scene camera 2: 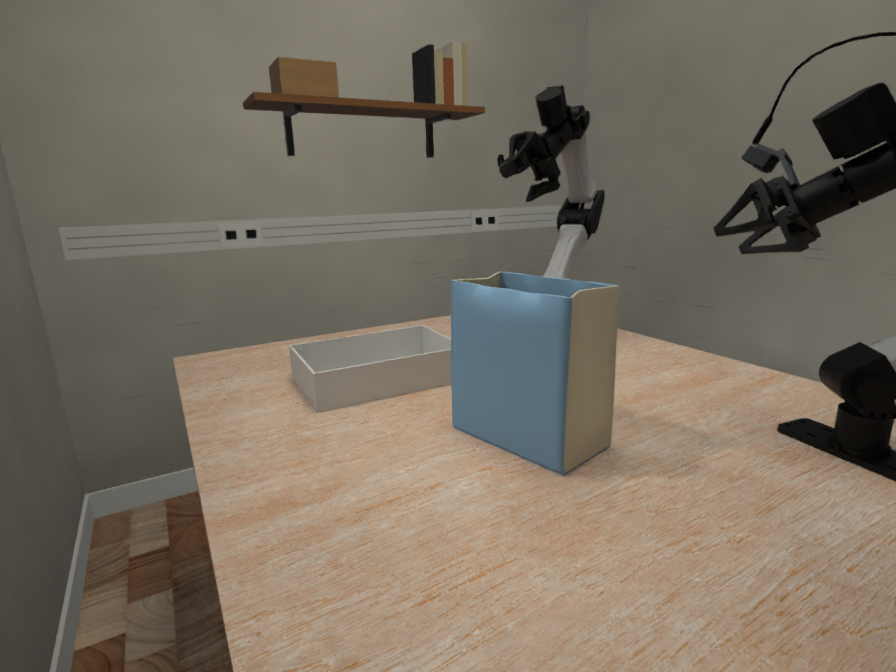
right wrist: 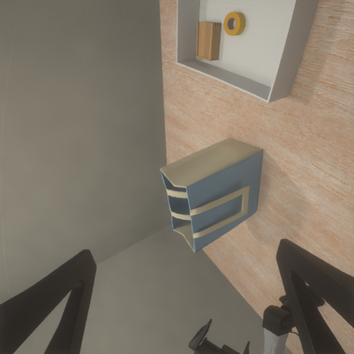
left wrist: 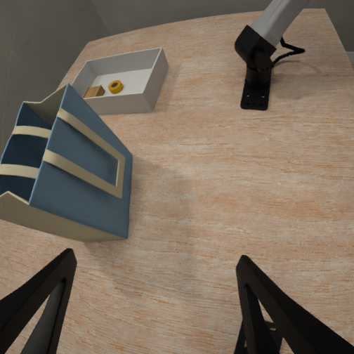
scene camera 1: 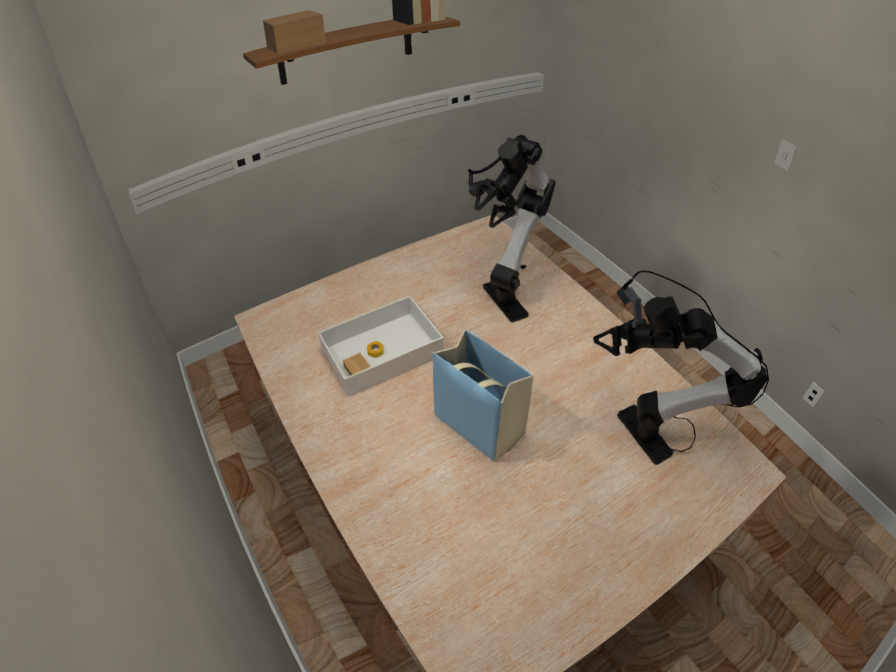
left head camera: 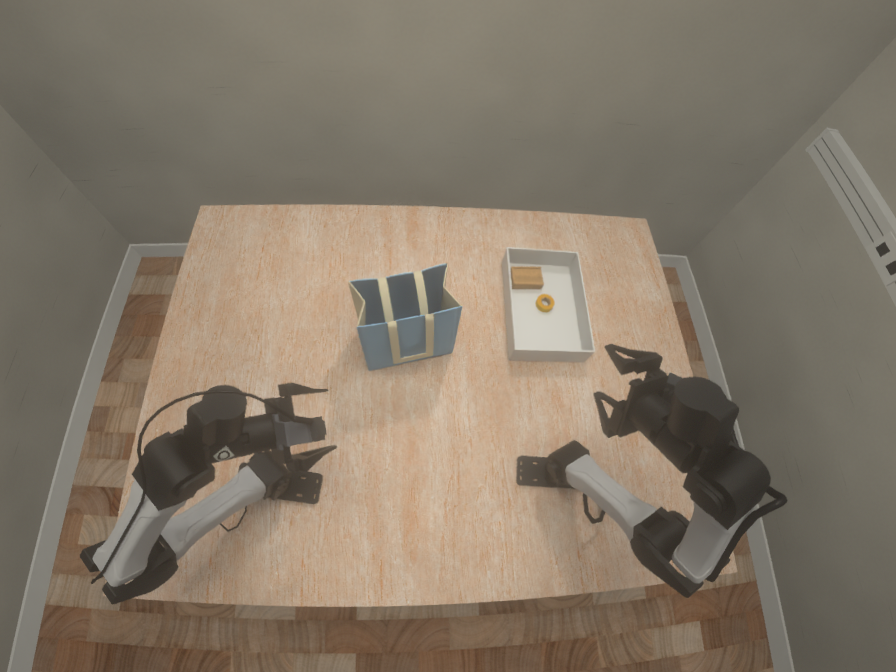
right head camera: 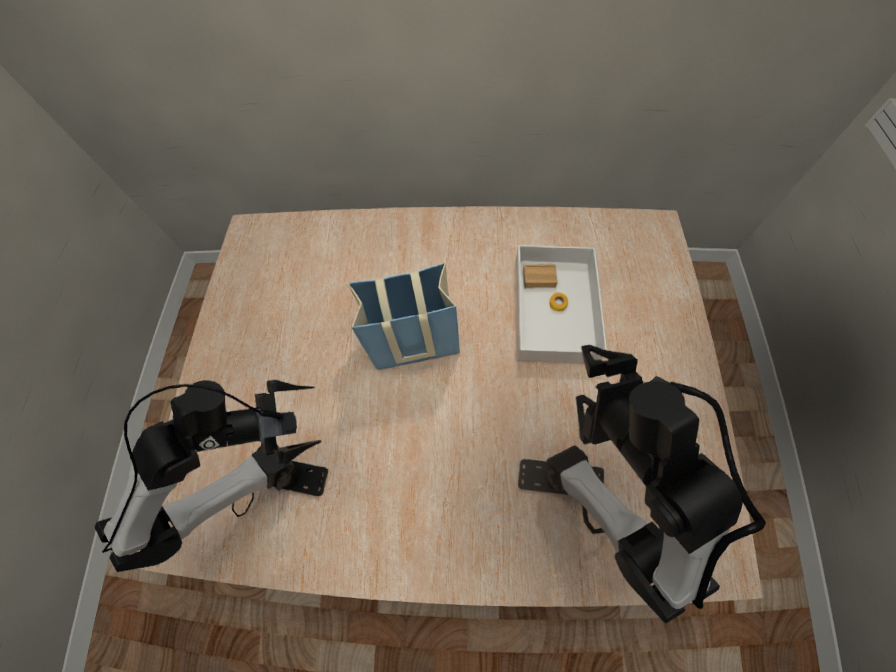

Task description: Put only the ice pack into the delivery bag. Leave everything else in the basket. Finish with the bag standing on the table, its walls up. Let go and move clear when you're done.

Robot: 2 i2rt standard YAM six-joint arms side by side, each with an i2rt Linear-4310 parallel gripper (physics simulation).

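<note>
The blue delivery bag (left head camera: 411, 336) (right head camera: 408, 339) (scene camera 1: 466, 408) (scene camera 2: 510, 368) (left wrist: 90, 150) (right wrist: 220, 212) stands upright on the table, walls up, its beige straps lying across the opening and down the side. The ice pack does not show in any view; the bag's bottom is hidden. The white basket (left head camera: 550, 355) (right head camera: 553, 355) (scene camera 1: 394, 368) (scene camera 2: 383, 379) holds a brown block (left head camera: 526, 277) (right wrist: 208, 41) and an orange ring (left head camera: 544, 309) (right wrist: 241, 24). My left gripper (left head camera: 330, 419) (right head camera: 316, 415) (left wrist: 157, 259) is open and empty, apart from the bag. My right gripper (left head camera: 602, 371) (right head camera: 582, 373) (right wrist: 184, 254) is open and empty, raised near the basket's front right corner, away from the bag.
A wall shelf (scene camera 1: 354, 36) (scene camera 2: 376, 107) with a box and books hangs beyond the table in the scene views. The bag stands left of the basket in the head views, with a gap between them. Both arm bases stand along the table's front part.
</note>
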